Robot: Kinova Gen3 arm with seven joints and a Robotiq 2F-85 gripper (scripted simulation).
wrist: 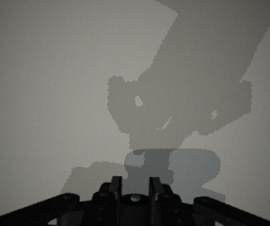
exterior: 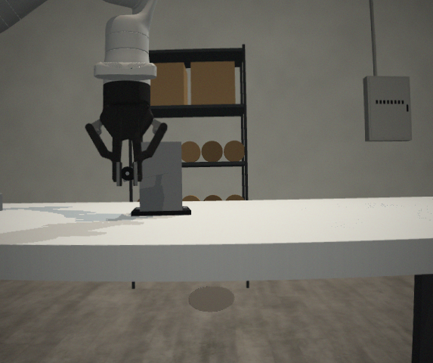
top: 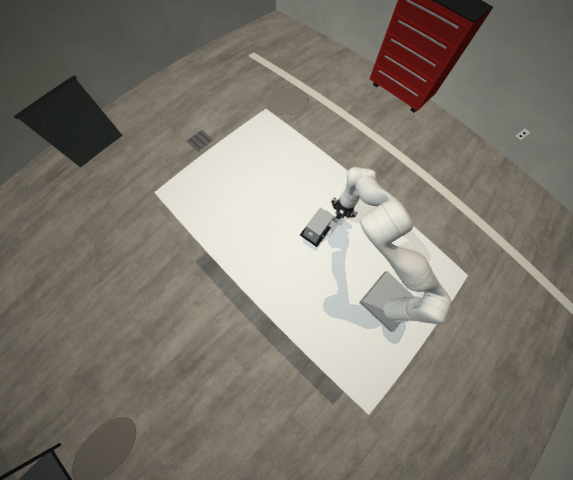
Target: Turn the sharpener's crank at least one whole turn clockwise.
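Right now the knob is 2 cm to the left of my hand.
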